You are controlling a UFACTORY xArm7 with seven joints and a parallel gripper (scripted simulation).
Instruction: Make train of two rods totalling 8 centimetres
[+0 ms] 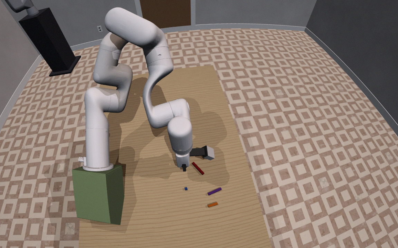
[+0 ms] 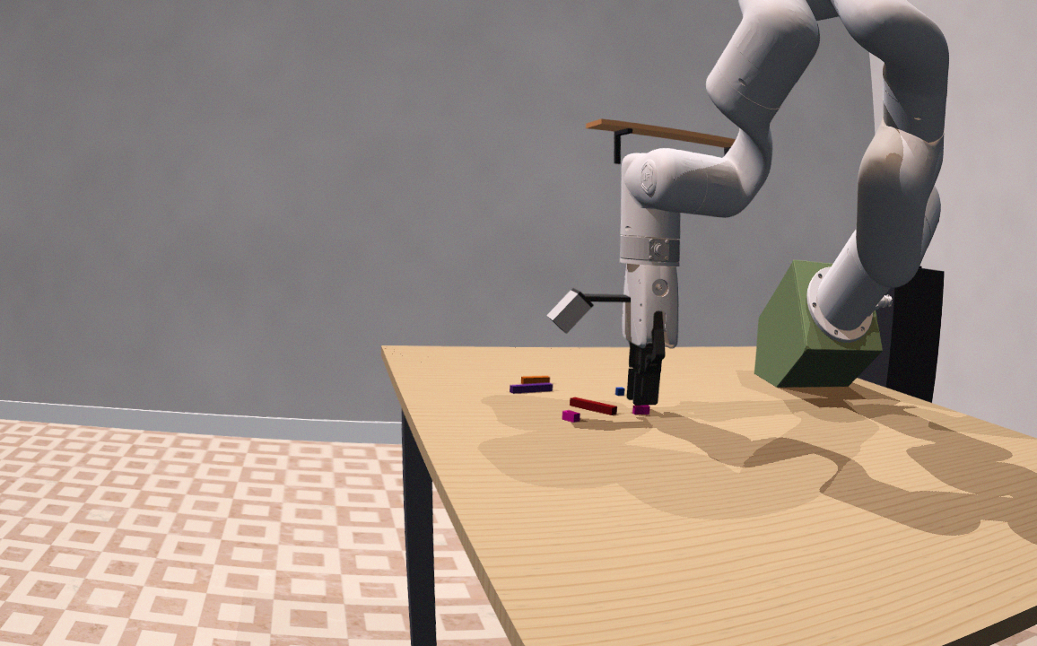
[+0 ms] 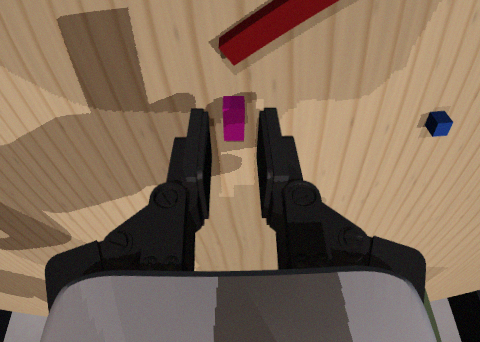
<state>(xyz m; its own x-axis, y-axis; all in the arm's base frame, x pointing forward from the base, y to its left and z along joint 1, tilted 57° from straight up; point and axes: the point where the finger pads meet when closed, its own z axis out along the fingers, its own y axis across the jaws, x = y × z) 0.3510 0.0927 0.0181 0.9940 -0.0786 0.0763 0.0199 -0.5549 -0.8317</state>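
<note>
Now: hand 3 cm above the magenta rod. From my hand the other things lie so: small blue rod 12 cm to the right, 3 cm below; purple rod 13 cm to the right, 12 cm ahead, 3 cm below; red rod 6 cm ahead, 3 cm below, 2 cm to the right.
</note>
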